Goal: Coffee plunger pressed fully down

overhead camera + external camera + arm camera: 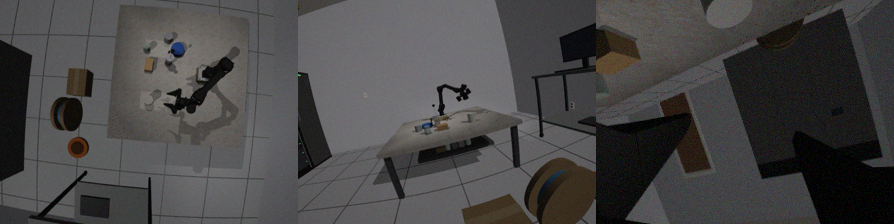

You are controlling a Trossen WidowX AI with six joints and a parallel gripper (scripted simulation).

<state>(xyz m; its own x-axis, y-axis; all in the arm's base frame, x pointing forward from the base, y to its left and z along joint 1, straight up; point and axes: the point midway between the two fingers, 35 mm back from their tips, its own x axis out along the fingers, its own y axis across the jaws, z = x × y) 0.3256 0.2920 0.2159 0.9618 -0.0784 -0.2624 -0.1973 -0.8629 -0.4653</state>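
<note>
The coffee press lies 1 cm behind my gripper tip, 38 cm to the right of it and 14 cm below it. The rest, counted from my gripper tip: blue-topped object (9 cm behind, 50 cm to the right, 24 cm below).
</note>
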